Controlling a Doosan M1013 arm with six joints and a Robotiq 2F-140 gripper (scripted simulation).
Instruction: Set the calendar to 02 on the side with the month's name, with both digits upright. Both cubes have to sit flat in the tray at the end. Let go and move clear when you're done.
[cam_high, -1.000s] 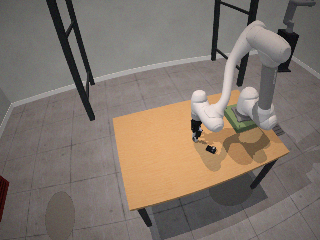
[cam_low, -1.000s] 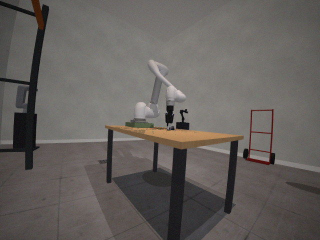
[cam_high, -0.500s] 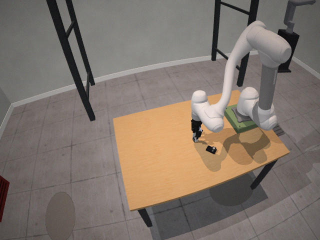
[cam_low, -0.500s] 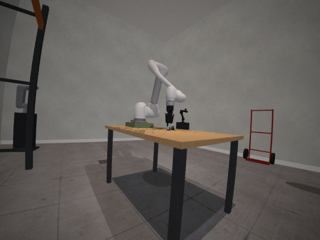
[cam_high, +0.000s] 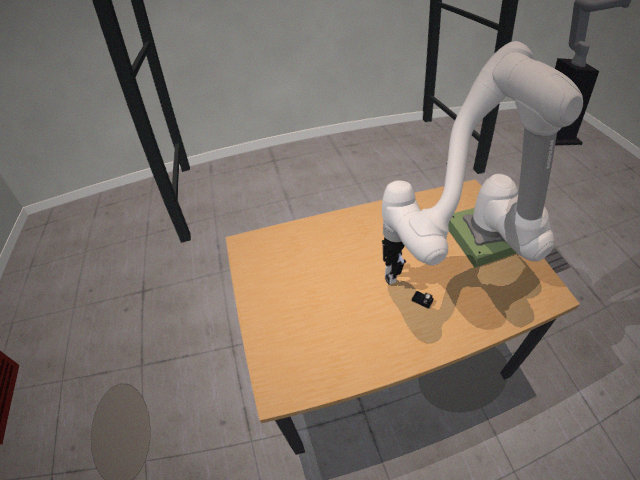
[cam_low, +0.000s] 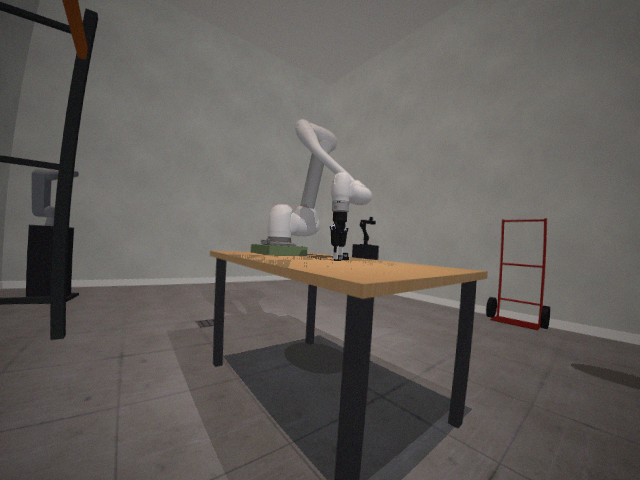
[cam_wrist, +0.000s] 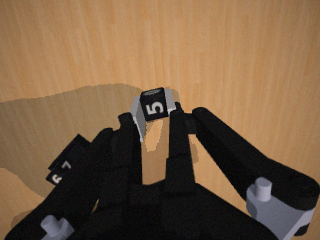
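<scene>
Right now the black number cube is 3 cm below my hand.
</scene>
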